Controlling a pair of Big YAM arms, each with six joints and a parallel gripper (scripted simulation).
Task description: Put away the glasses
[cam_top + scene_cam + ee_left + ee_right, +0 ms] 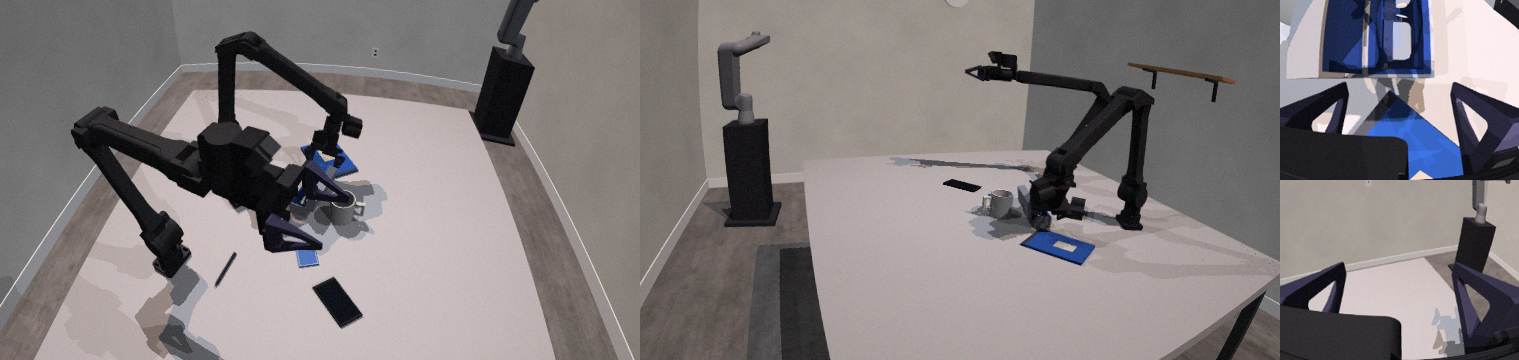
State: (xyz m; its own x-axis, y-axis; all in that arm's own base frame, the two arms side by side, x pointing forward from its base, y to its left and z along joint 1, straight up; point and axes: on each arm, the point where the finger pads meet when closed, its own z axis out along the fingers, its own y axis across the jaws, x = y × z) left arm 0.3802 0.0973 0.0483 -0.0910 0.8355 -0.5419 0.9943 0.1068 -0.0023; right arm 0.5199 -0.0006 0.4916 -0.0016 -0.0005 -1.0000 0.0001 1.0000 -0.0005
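My right gripper is now 110 mm past the glasses case, 480 mm to the right of it and 450 mm above it. Also, from my right hand: grey mug 10 mm behind, 430 mm to the left, 450 mm below; then black box 340 mm behind, 470 mm to the left, 470 mm below; then small blue notepad 90 mm behind, 260 mm to the left, 490 mm below.
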